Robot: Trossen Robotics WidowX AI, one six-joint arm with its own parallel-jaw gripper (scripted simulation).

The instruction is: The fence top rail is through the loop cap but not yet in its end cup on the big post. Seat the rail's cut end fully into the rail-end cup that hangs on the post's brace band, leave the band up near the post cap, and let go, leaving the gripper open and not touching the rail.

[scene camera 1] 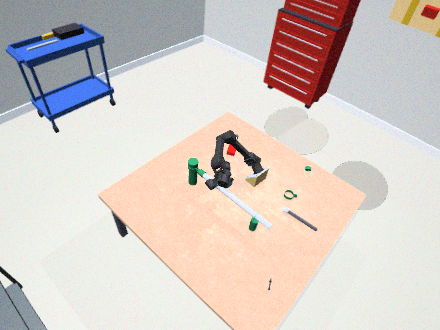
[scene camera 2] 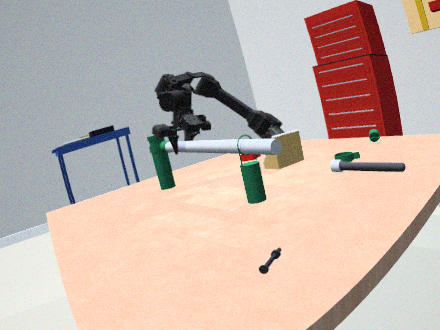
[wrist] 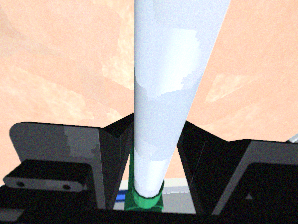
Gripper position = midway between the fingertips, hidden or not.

In view: my gripper (scene camera 2: 181,153), a top rail (scene camera 2: 202,146), a short green post (scene camera 2: 251,171) and a big green post (scene camera 2: 161,160).
The top rail also shows in the wrist view (wrist: 171,52). My gripper shows as well in the wrist view (wrist: 155,118).
